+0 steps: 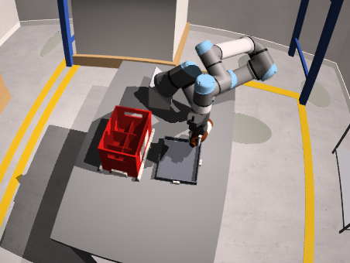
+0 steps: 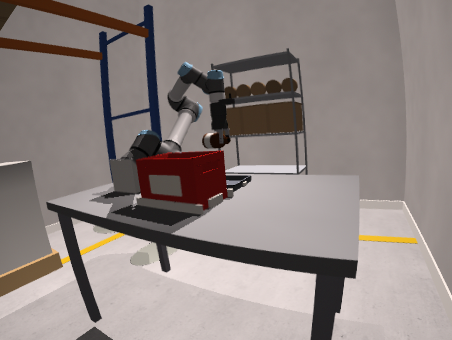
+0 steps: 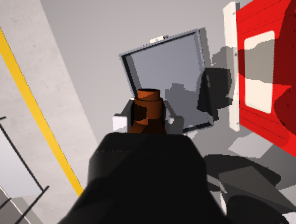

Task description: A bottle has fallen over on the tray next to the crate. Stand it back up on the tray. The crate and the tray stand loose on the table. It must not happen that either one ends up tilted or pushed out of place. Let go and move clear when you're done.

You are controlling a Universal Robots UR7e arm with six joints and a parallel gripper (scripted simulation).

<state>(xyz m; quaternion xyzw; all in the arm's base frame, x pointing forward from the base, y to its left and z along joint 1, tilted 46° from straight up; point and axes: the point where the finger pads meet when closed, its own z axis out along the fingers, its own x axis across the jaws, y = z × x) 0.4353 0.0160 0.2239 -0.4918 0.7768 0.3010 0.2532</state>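
My hand is 50 mm past the bottle, 20 mm to the right of it and 10 mm above it. Round my hand: tray 190 mm below, 50 mm to the right, 30 mm behind; then red crate 310 mm to the right, 120 mm below, 50 mm behind.
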